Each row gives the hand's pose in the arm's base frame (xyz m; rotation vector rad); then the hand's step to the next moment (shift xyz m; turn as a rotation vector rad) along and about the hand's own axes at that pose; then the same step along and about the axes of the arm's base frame.
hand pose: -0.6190 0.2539 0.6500 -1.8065 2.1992 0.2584
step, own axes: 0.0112 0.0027 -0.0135 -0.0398 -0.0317 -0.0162
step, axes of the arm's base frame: -0.0060 -0.0141 0.0090 0.0364 0.0255 0.0296
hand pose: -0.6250 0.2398 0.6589 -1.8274 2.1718 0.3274
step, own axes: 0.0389 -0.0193 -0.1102 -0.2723 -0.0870 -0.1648
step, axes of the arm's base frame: 0.0052 -0.0777 0.0892 0.1173 0.1780 0.2519
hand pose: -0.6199 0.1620 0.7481 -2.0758 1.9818 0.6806
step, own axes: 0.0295 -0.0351 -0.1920 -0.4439 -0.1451 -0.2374
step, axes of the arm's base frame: 0.0716 -0.1081 0.1489 0.1884 0.3042 0.3827
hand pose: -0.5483 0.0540 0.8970 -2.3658 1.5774 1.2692
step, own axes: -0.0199 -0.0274 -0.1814 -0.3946 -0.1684 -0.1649
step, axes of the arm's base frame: 0.1281 -0.0503 0.1229 0.1703 0.3096 0.2940
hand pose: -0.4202 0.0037 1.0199 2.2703 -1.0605 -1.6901
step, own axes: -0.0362 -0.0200 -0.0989 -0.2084 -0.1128 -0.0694
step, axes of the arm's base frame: 0.0913 0.0065 0.0558 0.0853 0.1867 0.1372
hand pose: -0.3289 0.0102 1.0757 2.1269 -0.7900 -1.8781
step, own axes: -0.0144 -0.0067 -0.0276 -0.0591 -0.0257 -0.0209
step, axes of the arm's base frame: 0.0276 0.0075 0.0140 0.0237 0.0474 0.0422
